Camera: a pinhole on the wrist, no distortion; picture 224 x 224 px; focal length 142.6 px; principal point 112.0 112.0 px. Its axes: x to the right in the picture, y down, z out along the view. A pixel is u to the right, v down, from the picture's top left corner.
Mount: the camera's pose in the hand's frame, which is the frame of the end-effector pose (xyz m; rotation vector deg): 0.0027 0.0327 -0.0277 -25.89 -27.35 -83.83
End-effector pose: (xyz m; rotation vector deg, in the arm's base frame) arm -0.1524 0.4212 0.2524 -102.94 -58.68 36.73
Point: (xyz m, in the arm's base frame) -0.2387 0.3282 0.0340
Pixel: 77 30
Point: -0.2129 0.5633 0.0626
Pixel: 148 169
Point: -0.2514 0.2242 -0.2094
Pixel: 34 39
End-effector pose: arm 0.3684 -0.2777 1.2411 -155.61 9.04 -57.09
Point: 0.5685 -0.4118 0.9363
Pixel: 133 110
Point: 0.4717 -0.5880 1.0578
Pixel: 39 129
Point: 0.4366 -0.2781 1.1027
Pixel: 203 76
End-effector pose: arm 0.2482 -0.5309 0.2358 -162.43 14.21 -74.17
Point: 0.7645 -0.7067 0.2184
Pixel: outside the picture
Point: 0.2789 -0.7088 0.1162
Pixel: 79 85
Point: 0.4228 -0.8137 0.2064
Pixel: 76 184
